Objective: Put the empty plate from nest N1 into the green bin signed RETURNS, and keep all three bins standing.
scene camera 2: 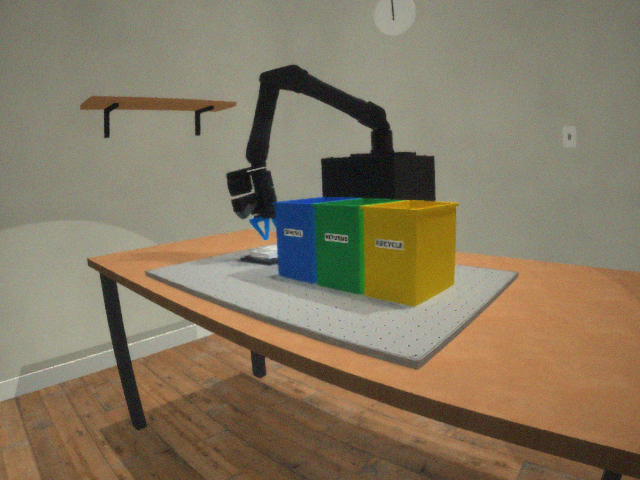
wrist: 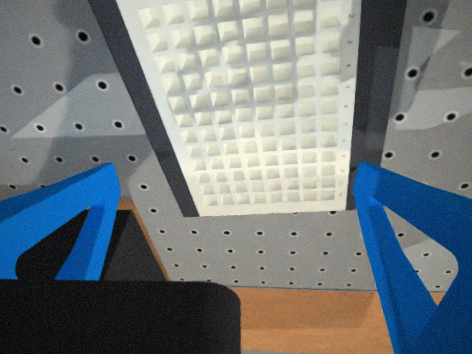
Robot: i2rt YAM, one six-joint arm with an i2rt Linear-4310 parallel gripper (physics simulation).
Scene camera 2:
yellow recycle bin: 409, 246
green returns bin: 339, 225
blue general bin: 295, 220
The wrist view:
my gripper: 236, 176
